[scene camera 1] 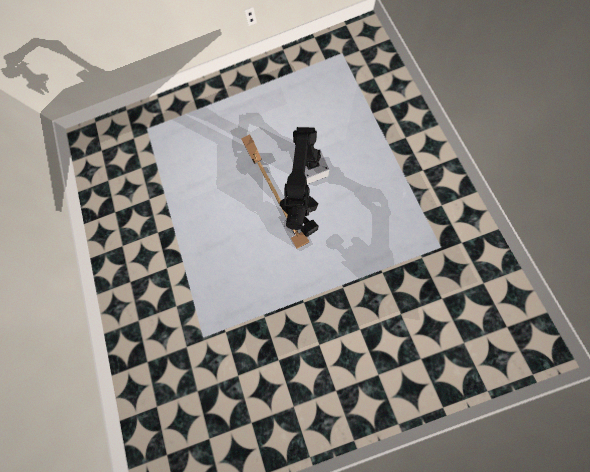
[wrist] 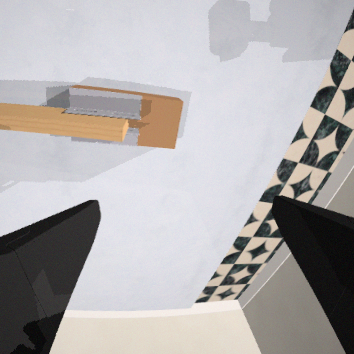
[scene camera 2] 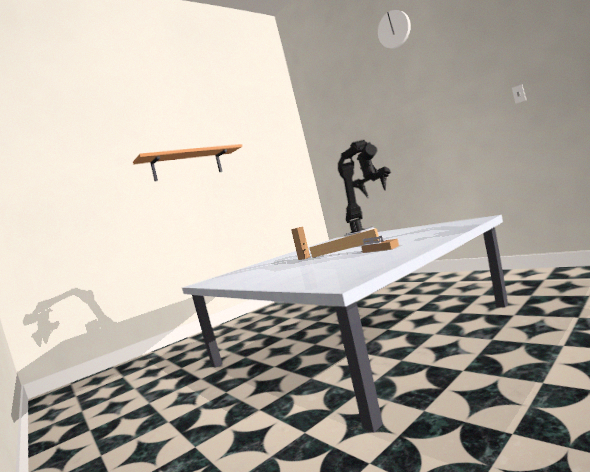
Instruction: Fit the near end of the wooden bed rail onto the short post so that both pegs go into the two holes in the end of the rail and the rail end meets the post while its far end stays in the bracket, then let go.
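Frame: origin at the arm's base, x right, y ahead, z up, level; metres.
Seen in the pictures: gripper, between the fingertips: (wrist: pixel 187 206) (scene camera 2: pixel 376 194); arm's base, origin of its link: (scene camera 1: pixel 312 162) (scene camera 2: pixel 357 231).
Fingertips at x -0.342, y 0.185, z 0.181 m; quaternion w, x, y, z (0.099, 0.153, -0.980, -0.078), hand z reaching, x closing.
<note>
Offsets run from my fingertips to a thing's top centre. "spot": to the spot under its first point. Level surfaces: height alone.
The wooden bed rail (scene camera 1: pixel 270 182) (scene camera 2: pixel 345 243) (wrist: pixel 60 122) slopes between the post and the bracket. Its low end is close to the foot of the short upright post {spot: dy +0.095, dx +0.510, dz -0.081 m} (scene camera 1: pixel 248 143) (scene camera 2: pixel 300 243), with a narrow gap showing in scene camera 2. Small dark marks show on the post's rail-facing side; the pegs are too small to make out. The rail's other end lies in the grey bracket {spot: dy +0.005, dx +0.061, dz -0.224 m} (wrist: pixel 107 102) on a flat wooden block {dy +0.023, dx +0.030, dz -0.226 m} (scene camera 1: pixel 301 241) (scene camera 2: pixel 381 246) (wrist: pixel 162 125). My gripper (scene camera 2: pixel 376 193) (wrist: pixel 187 206) is open and empty, high above the table near the bracket end.
The white table {dz -0.261 m} (scene camera 1: pixel 240 270) (scene camera 2: pixel 280 280) (wrist: pixel 200 240) carries the arm's light base (scene camera 1: pixel 318 174) beside the rail. The arm (scene camera 1: pixel 299 170) (scene camera 2: pixel 352 192) hides part of the rail in scene camera 1. A wall shelf (scene camera 2: pixel 190 152) is beyond the table.
</note>
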